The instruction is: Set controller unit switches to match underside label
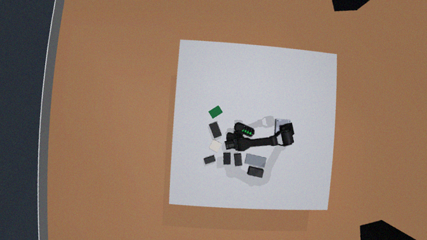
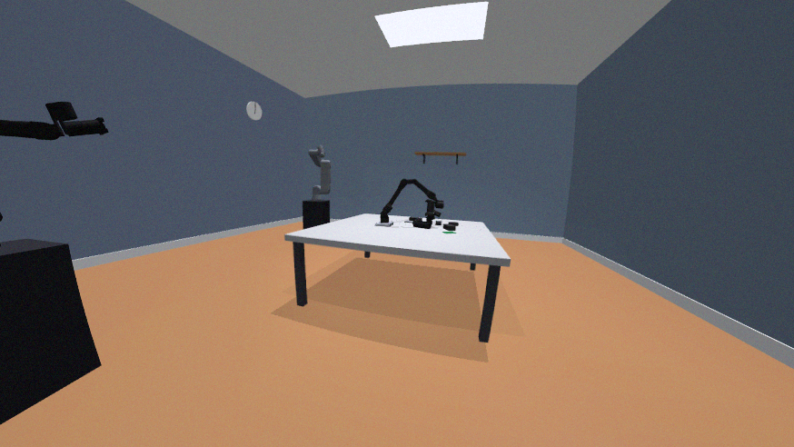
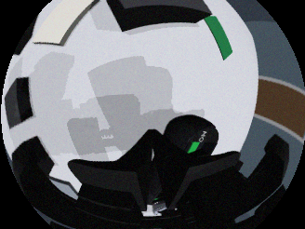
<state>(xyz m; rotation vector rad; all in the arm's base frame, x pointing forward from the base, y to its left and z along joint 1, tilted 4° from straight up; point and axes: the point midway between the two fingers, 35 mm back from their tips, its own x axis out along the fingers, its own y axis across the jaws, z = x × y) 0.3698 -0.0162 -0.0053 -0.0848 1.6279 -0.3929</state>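
My gripper tip is now 170 mm short of the cream square, 80 mm to the right of it and 10 mm above it. Round my gripper tip: green card (130 mm ahead, 180 mm to the right, 10 mm below); grey plate (120 mm behind, 240 mm to the left, 10 mm below).
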